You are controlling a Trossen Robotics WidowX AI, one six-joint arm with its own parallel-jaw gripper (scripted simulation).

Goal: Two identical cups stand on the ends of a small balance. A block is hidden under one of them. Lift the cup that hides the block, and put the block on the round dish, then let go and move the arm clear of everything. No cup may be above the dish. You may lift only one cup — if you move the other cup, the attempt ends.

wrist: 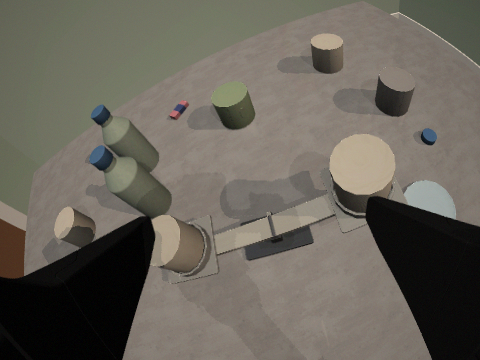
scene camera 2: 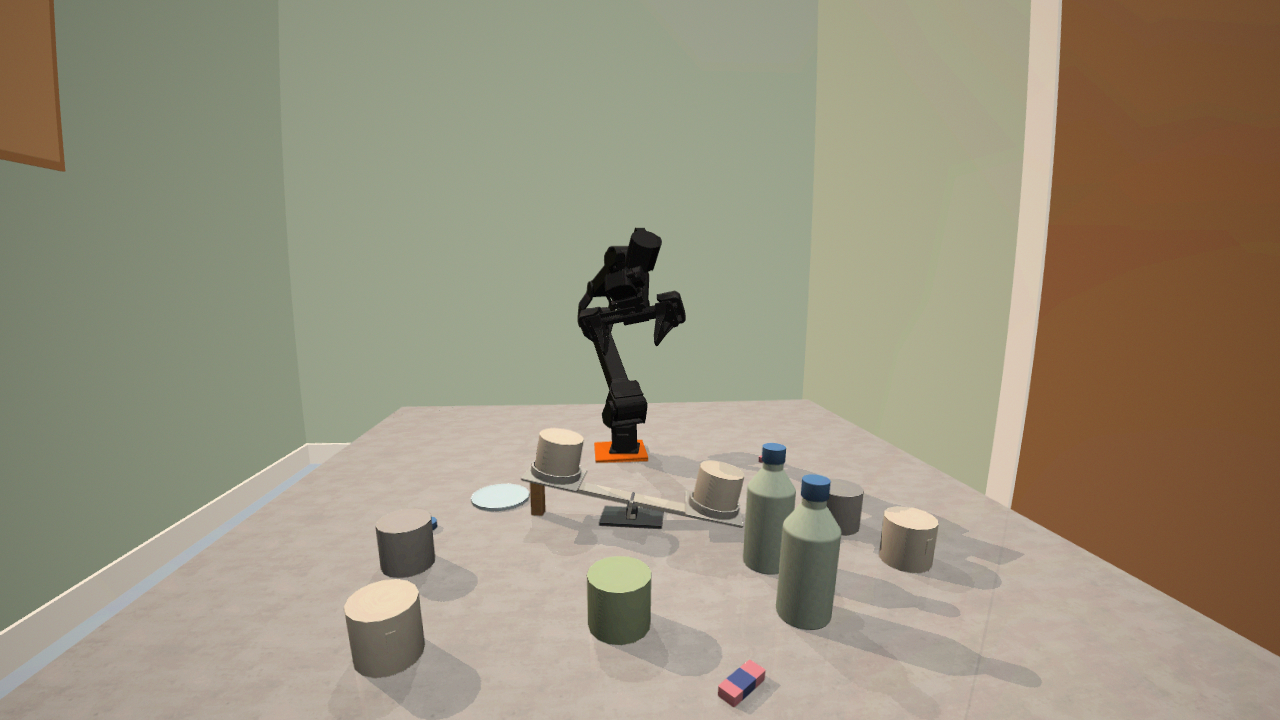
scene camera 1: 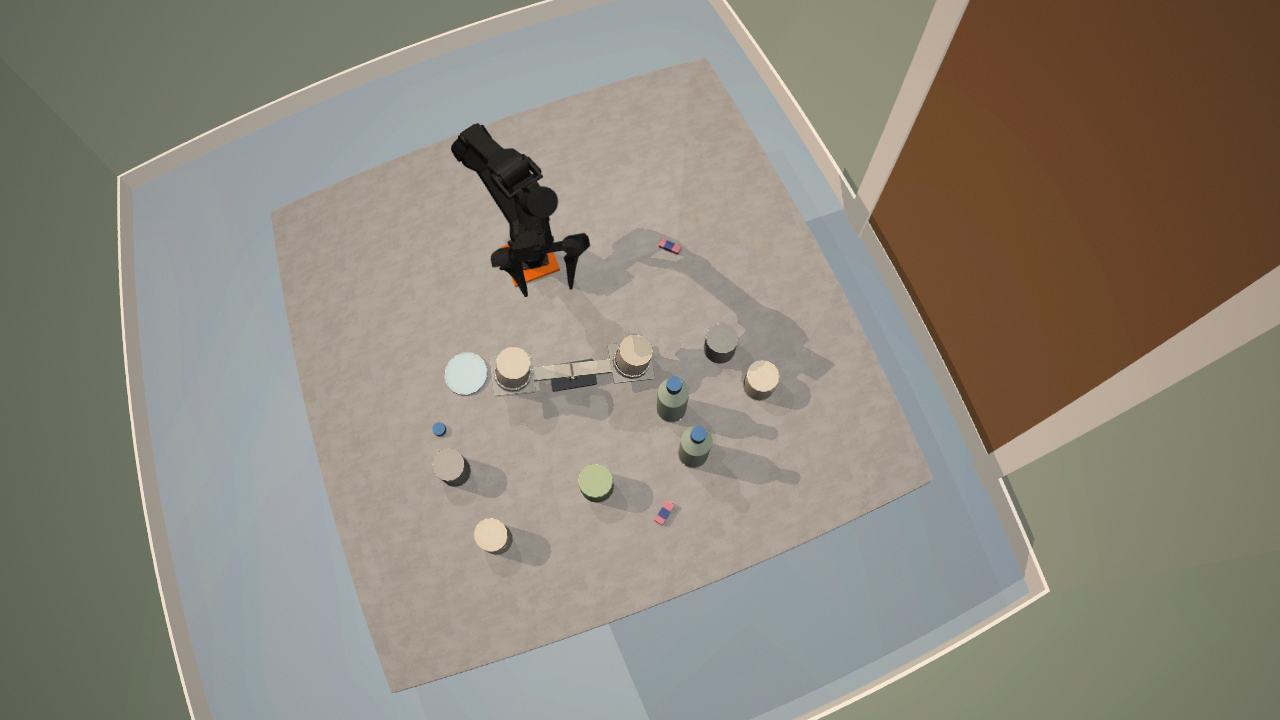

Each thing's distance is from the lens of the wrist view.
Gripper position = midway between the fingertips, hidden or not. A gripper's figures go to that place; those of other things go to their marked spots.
gripper [wrist: 262,219]: 10 cm
balance [wrist: 312,212]: 33 cm
